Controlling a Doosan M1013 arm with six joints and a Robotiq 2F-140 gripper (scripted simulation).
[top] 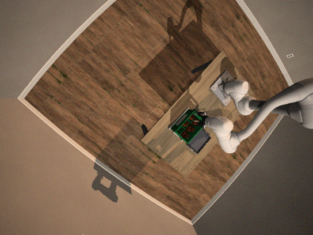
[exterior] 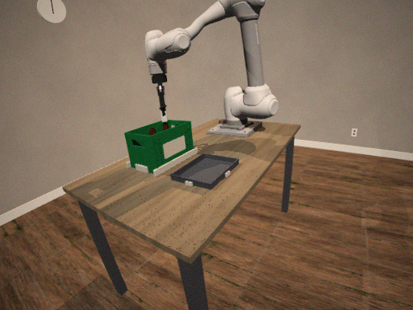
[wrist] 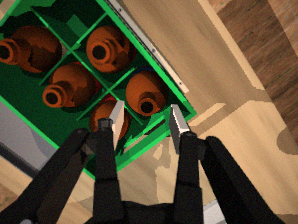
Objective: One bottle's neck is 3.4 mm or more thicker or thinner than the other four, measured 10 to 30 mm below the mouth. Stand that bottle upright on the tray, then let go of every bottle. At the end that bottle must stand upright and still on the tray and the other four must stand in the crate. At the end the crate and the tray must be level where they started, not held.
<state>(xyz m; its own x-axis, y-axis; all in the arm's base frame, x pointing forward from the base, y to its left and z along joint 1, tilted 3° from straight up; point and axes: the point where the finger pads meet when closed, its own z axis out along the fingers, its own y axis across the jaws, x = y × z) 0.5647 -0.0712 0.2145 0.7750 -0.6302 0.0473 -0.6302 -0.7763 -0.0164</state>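
Now: hand 13 cm above the green crate, 9 cm short of it and 5 cm to the right of it. Round my hand: dark grey tray 33 cm to the left, 20 cm below, 7 cm ahead.
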